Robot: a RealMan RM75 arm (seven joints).
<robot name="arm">
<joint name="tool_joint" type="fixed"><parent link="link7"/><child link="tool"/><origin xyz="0 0 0" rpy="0 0 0"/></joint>
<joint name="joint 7" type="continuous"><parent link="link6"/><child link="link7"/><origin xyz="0 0 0.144" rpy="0 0 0"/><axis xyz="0 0 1"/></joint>
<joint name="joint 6" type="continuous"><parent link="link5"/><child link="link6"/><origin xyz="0 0 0" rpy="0 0 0"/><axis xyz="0 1 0"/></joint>
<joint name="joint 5" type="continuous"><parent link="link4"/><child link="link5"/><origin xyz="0 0 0.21" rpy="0 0 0"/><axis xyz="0 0 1"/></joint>
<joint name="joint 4" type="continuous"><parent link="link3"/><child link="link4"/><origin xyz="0 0 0" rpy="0 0 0"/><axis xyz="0 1 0"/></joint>
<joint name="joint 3" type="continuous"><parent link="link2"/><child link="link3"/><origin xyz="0 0 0.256" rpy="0 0 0"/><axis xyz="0 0 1"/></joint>
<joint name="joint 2" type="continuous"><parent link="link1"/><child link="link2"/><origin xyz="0 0 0" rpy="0 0 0"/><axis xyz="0 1 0"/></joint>
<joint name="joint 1" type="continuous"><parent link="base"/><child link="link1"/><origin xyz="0 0 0.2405" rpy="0 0 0"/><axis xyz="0 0 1"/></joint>
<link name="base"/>
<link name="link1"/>
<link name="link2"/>
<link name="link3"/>
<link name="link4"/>
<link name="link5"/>
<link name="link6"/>
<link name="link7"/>
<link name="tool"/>
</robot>
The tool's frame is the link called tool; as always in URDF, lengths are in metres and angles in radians. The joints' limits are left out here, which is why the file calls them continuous.
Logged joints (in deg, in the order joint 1, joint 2, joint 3, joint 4, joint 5, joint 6, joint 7), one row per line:
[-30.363, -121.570, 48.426, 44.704, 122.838, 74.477, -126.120]
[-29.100, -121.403, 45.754, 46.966, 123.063, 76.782, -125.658]
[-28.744, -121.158, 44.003, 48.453, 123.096, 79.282, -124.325]
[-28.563, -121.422, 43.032, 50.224, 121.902, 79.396, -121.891]
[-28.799, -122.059, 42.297, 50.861, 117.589, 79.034, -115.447]
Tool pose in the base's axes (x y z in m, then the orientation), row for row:
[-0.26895, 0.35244, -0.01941, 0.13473, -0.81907, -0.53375, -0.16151]
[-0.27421, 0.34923, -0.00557, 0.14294, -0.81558, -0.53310, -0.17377]
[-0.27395, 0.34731, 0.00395, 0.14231, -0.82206, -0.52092, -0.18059]
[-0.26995, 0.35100, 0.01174, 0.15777, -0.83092, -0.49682, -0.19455]
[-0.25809, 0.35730, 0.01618, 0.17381, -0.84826, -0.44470, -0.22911]
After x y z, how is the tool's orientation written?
As a quaternion, w x y z.
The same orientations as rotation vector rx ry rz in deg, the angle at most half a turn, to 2 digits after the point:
[-135.99, -88.62, -26.82]
[-134.78, -88.10, -28.72]
[-135.90, -86.12, -29.85]
[-136.19, -81.43, -31.89]
[-137.80, -72.24, -37.22]

